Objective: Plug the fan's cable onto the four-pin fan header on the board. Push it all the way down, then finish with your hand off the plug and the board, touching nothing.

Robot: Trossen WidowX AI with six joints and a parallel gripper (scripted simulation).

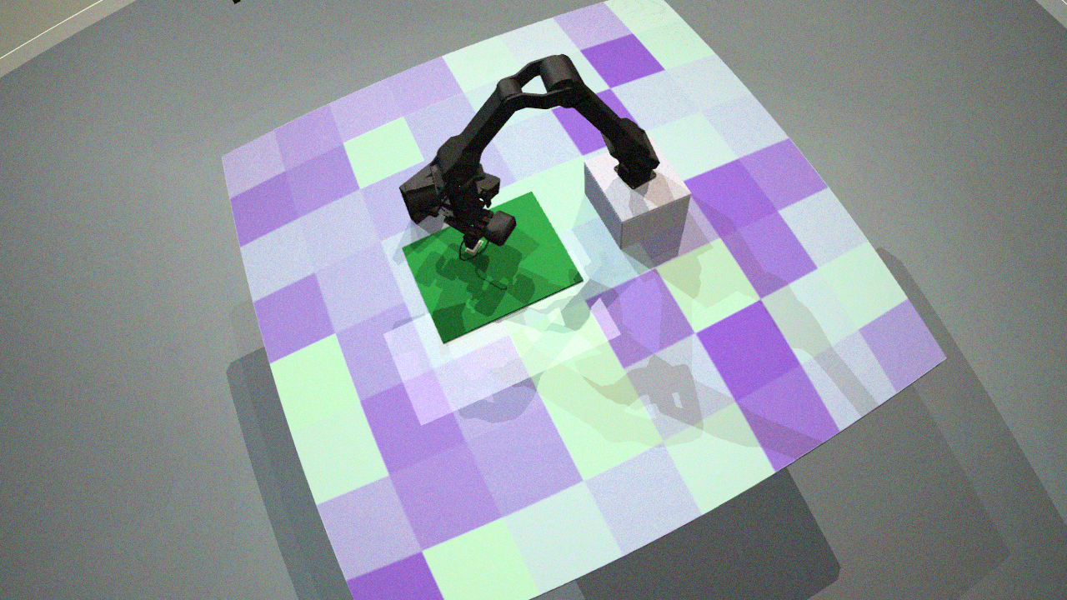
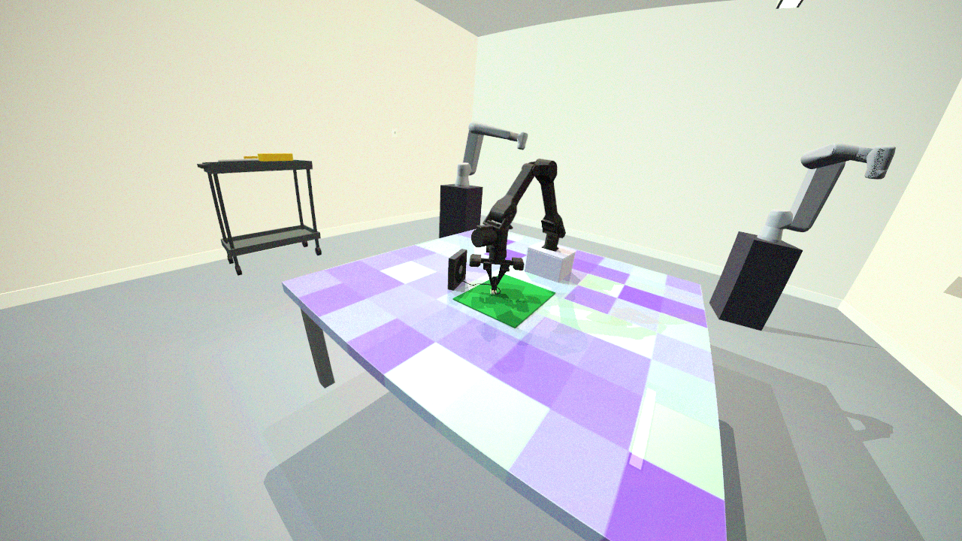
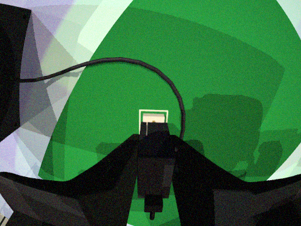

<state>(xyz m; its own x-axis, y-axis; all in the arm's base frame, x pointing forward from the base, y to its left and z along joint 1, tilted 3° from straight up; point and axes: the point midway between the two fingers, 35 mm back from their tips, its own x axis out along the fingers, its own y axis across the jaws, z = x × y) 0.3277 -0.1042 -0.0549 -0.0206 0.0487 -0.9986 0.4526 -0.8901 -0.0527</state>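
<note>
Right now my gripper tip is 1 cm short of the black fan plug and 1 cm below it. Round my gripper tip: green board (6 cm to the left, 4 cm below); black fan (2 cm ahead, 13 cm to the right, 3 cm above); white fan header (1 cm ahead, 3 cm below).
</note>
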